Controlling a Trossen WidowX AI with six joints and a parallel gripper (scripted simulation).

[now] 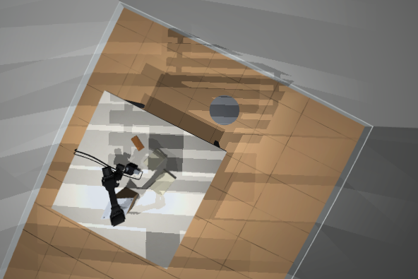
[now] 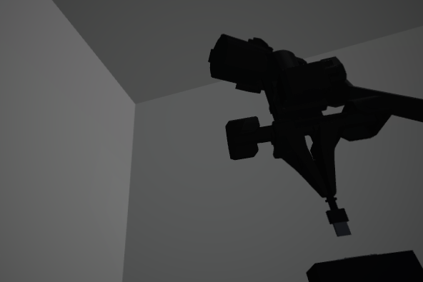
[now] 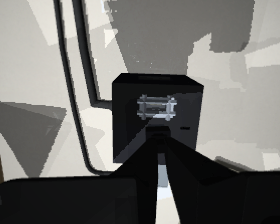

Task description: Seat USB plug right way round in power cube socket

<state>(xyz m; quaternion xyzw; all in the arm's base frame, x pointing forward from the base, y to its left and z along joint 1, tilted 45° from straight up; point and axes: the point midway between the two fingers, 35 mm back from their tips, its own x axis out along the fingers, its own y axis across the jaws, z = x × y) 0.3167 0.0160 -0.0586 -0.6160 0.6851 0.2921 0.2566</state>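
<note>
My gripper tip is now 2 cm above the USB plug. Also, from my gripper tip: orange block: 24 cm ahead, 2 cm to the left, 13 cm below.
</note>
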